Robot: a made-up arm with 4 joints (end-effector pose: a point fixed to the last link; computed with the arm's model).
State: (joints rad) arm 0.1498 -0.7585 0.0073 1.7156
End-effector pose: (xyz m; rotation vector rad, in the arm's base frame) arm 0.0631 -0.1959 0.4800 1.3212 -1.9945 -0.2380
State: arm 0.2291 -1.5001 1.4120 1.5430
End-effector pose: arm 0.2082 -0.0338 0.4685 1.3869 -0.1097 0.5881
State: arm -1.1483 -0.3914 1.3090 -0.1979
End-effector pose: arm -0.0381 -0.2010 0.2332 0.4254 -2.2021 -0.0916
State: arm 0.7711 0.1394 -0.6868 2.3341
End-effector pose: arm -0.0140 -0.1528 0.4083 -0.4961 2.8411 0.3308
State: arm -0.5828 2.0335 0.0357 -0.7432
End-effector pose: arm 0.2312 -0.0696 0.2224 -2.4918 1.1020 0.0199
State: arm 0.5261 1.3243 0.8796 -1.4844
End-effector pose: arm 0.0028 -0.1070 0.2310 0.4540 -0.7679 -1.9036
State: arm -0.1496 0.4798 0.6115 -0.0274
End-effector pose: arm -0.0164 -0.1868 0.2656 1.1477 -1.8918 -0.8021
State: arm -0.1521 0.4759 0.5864 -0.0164
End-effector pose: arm -0.0156 -0.1878 0.2643 1.1769 -1.8888 -0.8061
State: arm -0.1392 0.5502 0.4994 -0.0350
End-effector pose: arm -0.0091 -0.1862 0.2494 1.3015 -1.8772 -0.8766
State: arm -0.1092 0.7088 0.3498 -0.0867
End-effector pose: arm 0.0073 -0.1785 0.2220 1.5371 -1.8378 -0.9920
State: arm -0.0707 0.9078 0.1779 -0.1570
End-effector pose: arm 0.0335 -0.1638 0.1941 1.8330 -1.7584 -1.0789
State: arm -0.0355 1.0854 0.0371 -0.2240
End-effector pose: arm 0.0611 -0.1478 0.1765 2.0917 -1.6649 -1.0979
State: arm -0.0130 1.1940 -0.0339 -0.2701
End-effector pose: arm 0.0786 -0.1377 0.1696 2.2316 -1.6055 -1.0835
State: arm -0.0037 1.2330 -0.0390 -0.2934
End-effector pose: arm 0.0836 -0.1345 0.1682 2.2556 -1.5948 -1.0788
